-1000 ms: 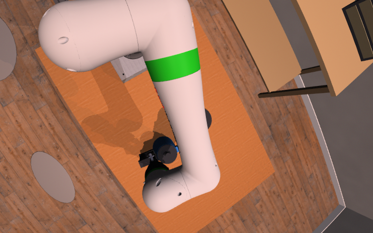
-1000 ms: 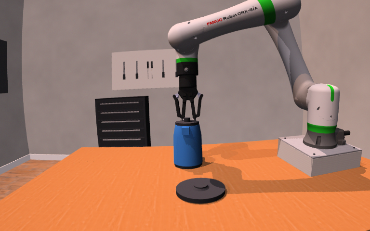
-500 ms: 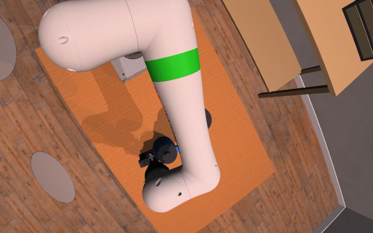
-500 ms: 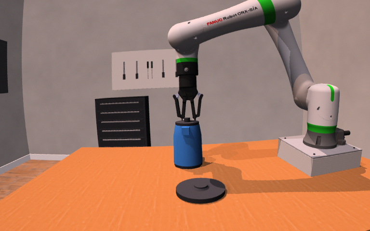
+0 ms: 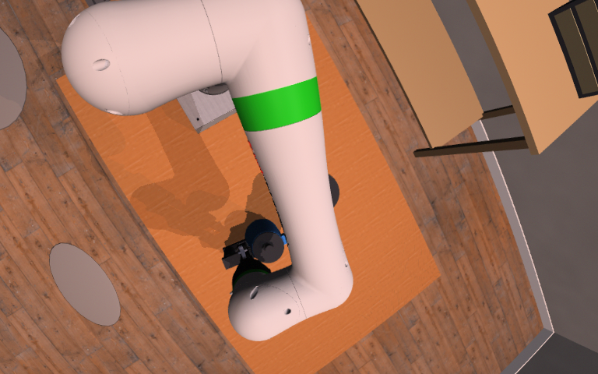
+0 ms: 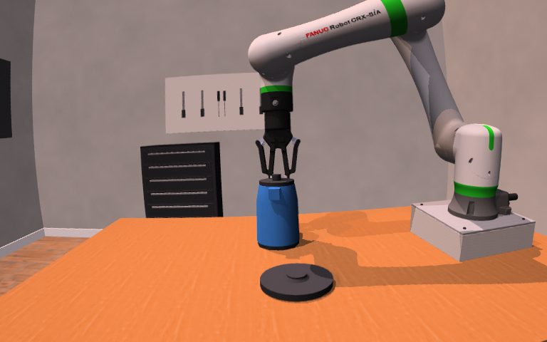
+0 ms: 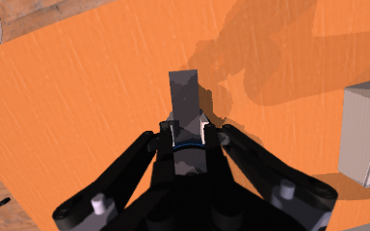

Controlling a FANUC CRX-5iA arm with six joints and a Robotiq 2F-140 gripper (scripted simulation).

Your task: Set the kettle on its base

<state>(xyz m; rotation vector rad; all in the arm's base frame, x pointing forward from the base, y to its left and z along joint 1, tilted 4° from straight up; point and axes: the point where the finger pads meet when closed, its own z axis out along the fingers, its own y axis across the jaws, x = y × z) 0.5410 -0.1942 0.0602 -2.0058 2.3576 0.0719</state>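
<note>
My hand is 5 cm above the blue kettle, 3 cm to the right of it and 1 cm short of it. Also, from my hand: dark round base: 33 cm to the left, 14 cm below, 1 cm behind.
</note>
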